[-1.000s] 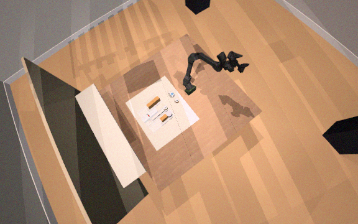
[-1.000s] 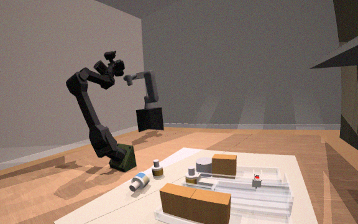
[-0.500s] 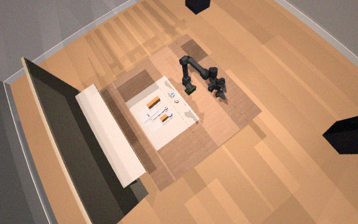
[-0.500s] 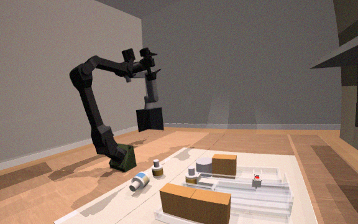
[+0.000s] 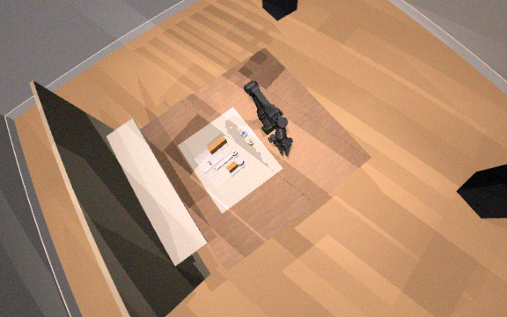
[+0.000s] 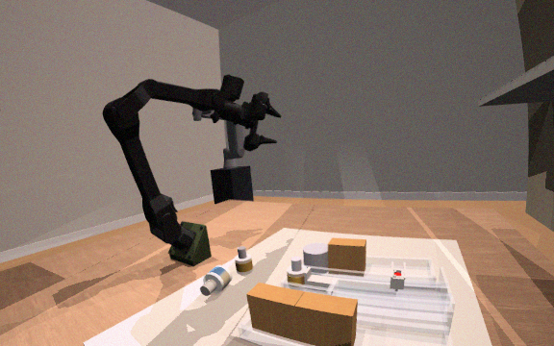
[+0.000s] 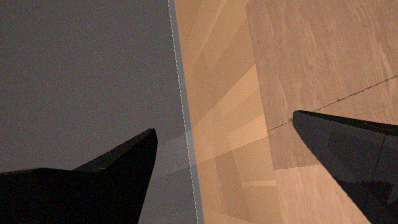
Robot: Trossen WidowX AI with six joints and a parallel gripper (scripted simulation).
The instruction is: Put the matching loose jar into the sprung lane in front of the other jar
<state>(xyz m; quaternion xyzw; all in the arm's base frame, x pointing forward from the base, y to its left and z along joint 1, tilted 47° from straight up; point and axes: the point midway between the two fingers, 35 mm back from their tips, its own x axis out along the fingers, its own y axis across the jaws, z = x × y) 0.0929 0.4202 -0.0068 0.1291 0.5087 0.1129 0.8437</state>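
Now: gripper tip 21 cm short of the grey cylinder, 22 cm to the left of it and 31 cm above it. Round my gripper tip: clear sprung lane: 35 cm ahead, 31 cm to the right, 32 cm below.
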